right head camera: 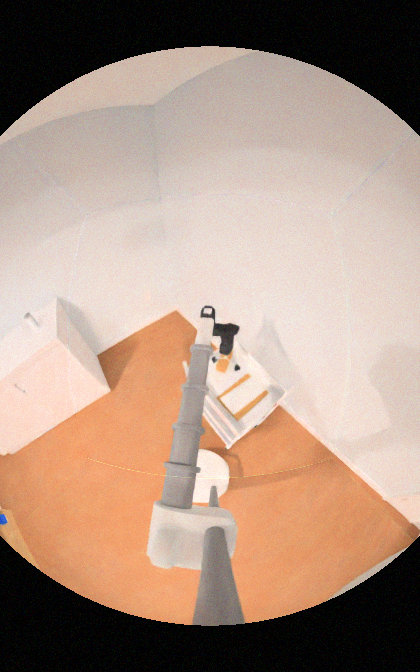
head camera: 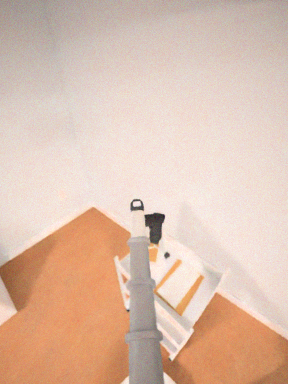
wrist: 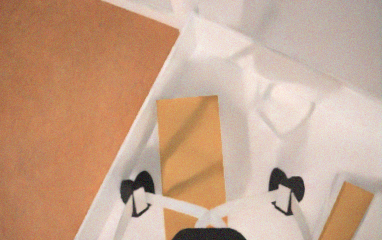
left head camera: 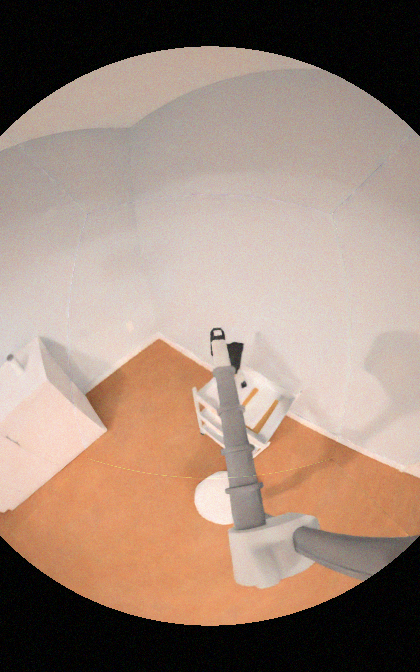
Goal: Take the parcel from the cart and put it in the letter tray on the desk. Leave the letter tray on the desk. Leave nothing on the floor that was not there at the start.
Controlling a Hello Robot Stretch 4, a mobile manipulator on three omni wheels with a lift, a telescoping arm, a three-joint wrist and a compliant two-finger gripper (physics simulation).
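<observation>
The parcel, a tan oblong box, lies near one end of the white cart, close to its edge. My gripper is open and above the parcel. In the wrist view one black fingertip is left of the parcel and the other is farther off to the right, both apart from it. The parcel's near end is partly hidden by the gripper. The height between fingertips and parcel is hard to tell. The letter tray cannot be made out.
A white panel with tan strips lies farther along the cart. The wall stands close behind the cart. A white cabinet is at left. A tan surface with a blue item shows at lower left.
</observation>
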